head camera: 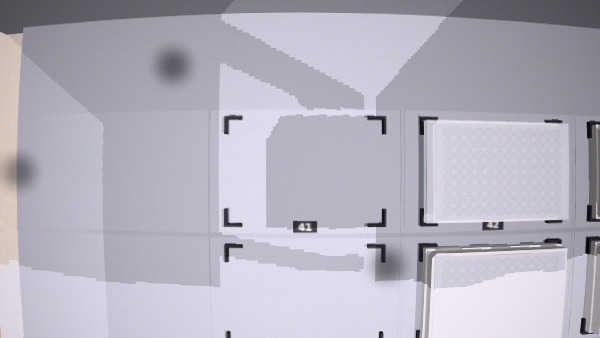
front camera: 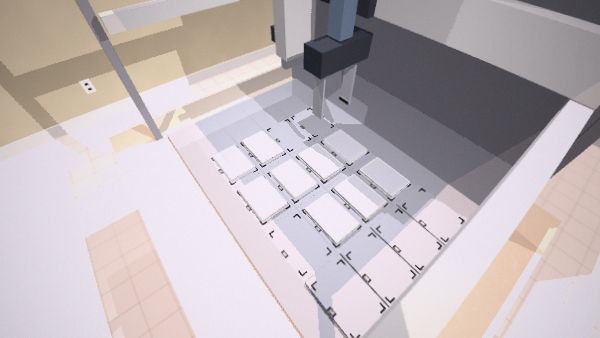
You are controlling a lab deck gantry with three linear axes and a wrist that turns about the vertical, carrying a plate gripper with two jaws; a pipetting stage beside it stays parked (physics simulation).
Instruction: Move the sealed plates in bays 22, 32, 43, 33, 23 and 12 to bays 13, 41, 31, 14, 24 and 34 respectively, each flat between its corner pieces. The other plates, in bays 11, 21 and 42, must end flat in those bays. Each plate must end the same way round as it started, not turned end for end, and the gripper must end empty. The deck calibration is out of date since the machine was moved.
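Frame: origin at the robot's base, x down, y back, z left, level; centimetres.
Where they show: gripper, fingertip midpoint: (front camera: 331, 108); robot's base, link origin: (front camera: 212, 158).
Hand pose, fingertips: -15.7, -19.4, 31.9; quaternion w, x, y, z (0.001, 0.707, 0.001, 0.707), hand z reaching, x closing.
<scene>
Each offset is from my fingertips to the centre of the thing, as dx, dy, dz. "spot": to the spot under its first point.
My gripper (front camera: 332, 109) is open and empty, raised at the far end near bay 41; its jaws do not show in the head view. Sealed white plates lie in bays 22 {+15.0, -3.7, -17.0} (front camera: 293, 178), 32 (front camera: 320, 161) (head camera: 500, 305), 43 (front camera: 384, 177), 33 (front camera: 359, 196), 23 (front camera: 332, 218) and 12 {+15.0, -3.7, -27.7} (front camera: 263, 198). Other plates lie in bays 11 {+15.0, +12.7, -27.7} (front camera: 234, 163), 21 (front camera: 262, 146) and 42 {+15.0, -3.7, +4.4} (front camera: 345, 146) (head camera: 500, 172). Bay 41 {spot: +15.7, +11.4, +4.3} (head camera: 320, 172) holds no plate, nor do bays 31 {spot: +15.7, +13.1, -6.5} (head camera: 300, 300), 13 (front camera: 300, 243), 14 (front camera: 350, 296), 24 (front camera: 382, 265) and 34 {spot: +14.3, -37.0, -5.7} (front camera: 411, 237). Seating beneath the plates is too small to judge.
The parked pipetting stage (front camera: 294, 30) stands beside the gripper. A pale rail (front camera: 500, 210) runs along the right side of the deck, and a grey post (front camera: 125, 75) stands at the far left. Shadows and blurred dark spots cross the head view.
</scene>
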